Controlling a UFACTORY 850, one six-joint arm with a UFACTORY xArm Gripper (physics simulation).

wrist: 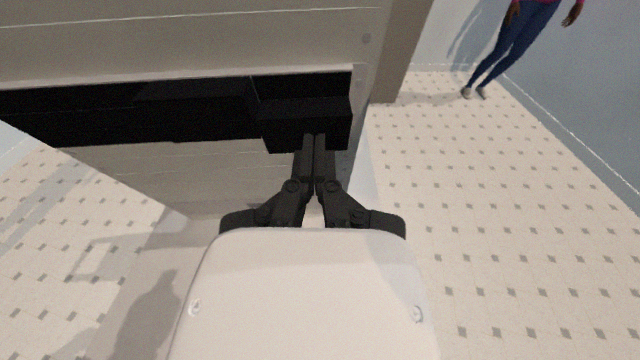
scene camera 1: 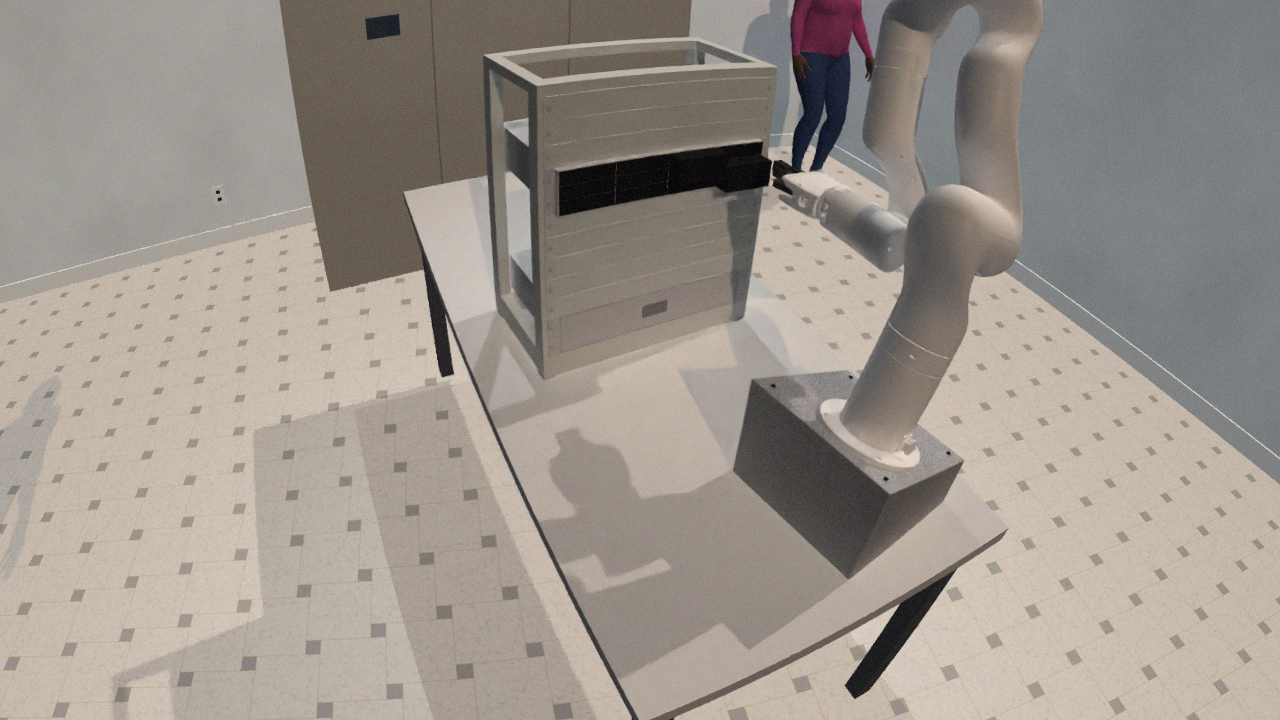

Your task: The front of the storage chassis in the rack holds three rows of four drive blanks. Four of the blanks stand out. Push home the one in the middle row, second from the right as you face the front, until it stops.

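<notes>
The storage chassis (scene camera 1: pixel 613 184) (wrist: pixel 110 125) is a black band across the rack front, its drive blanks hard to tell apart. At its right end, a black block of protruding blanks (scene camera 1: pixel 748 172) (wrist: pixel 306 122) stands out in the rightmost column. The second column from the right is very dark, so I cannot tell the middle-row blank's outline or how far it stands out. My gripper (scene camera 1: pixel 776 171) (wrist: pixel 315 146) is shut and empty. Its fingertips are at the front of the protruding block in the wrist view; whether they touch it I cannot tell.
The grey rack (scene camera 1: pixel 653 259) (wrist: pixel 200 47) stands on the table (scene camera 1: pixel 572 429). Its blank panels lie above and below the chassis. The arm's grey pedestal (scene camera 1: pixel 805 474) is at the table's right side. A person (scene camera 1: pixel 823 80) (wrist: pixel 515 40) stands beyond the rack on the right.
</notes>
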